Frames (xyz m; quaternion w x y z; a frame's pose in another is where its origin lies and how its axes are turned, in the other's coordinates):
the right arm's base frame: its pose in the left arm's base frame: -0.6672 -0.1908 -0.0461 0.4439 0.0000 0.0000 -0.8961
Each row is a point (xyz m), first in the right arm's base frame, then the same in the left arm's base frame.
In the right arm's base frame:
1: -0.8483 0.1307 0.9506
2: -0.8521 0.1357 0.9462
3: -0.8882 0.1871 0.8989
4: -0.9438 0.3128 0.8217
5: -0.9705 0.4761 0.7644
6: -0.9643 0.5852 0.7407
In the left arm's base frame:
1: -0.0492 0.4048 0.9045
2: -0.0429 0.4048 0.9001
3: 0.0198 0.4024 0.8528
4: 0.1535 0.3705 0.7756
5: 0.2996 0.2928 0.7183
6: 0.3826 0.2217 0.6946

